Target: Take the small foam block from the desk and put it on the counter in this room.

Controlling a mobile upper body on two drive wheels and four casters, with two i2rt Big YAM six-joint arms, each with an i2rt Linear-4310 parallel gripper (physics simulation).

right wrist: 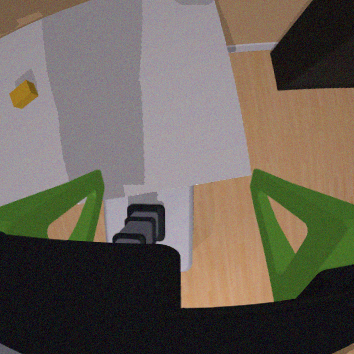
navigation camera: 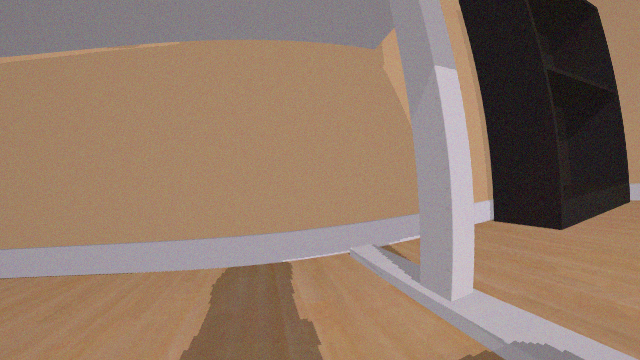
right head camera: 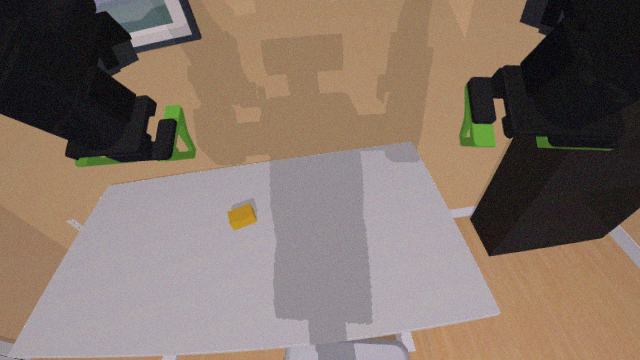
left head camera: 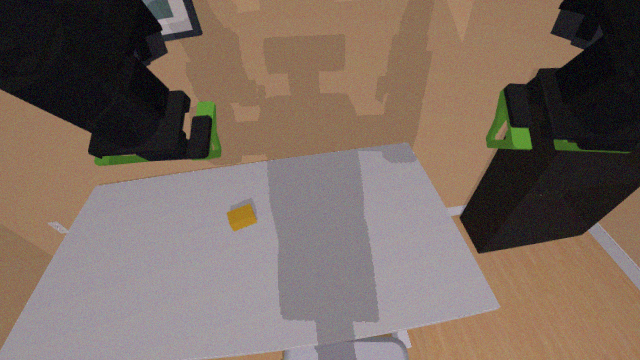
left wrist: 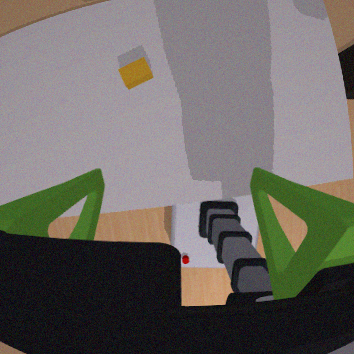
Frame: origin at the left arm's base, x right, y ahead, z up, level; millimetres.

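Seen in the pictures: left gripper, fingertip midpoint: (right head camera: 164,155) (left head camera: 186,154) (left wrist: 176,176); right gripper, fingertip midpoint: (right wrist: 176,177) (right head camera: 499,141) (left head camera: 522,143).
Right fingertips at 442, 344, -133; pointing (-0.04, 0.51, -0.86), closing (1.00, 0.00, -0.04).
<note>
Pixels of each thing's middle, then the offset from my right fingertips to it, as dx, dy, dz. "spot": a spot on its surface instead. Level surfaces: height alone.
- small yellow foam block at the middle of its body: (left wrist: 135,73) (left head camera: 241,217) (right head camera: 242,216) (right wrist: 23,94) -596, +261, -534
- pale grey desk at its surface level: dz -556
- white desk leg at a spot on its surface: (navigation camera: 460,200) spot: +18, +269, -1095
A small yellow foam block (left head camera: 242,217) (right head camera: 242,216) (left wrist: 135,73) (right wrist: 23,94) lies on the pale grey desk (left head camera: 150,290) (right head camera: 150,290) (left wrist: 65,145) (right wrist: 200,125), left of the robot's shadow and nearer the wall edge. My left gripper (left head camera: 165,159) (right head camera: 142,159) (left wrist: 176,176) is open and empty, above and to the left of the block in the head views. My right gripper (left head camera: 550,148) (right head camera: 525,145) (right wrist: 176,177) is open and empty, far to the right of the block. No counter shows in these views.
A black shelf unit (left head camera: 520,200) (right head camera: 530,210) (right wrist: 320,65) (navigation camera: 525,125) stands right of the desk. A framed picture (left head camera: 192,22) (right head camera: 192,25) hangs on the wall behind. A white desk leg (navigation camera: 460,200) stands close in the navigation view. The robot's base (left wrist: 192,250) (right wrist: 182,225) reaches the desk's near edge.
</note>
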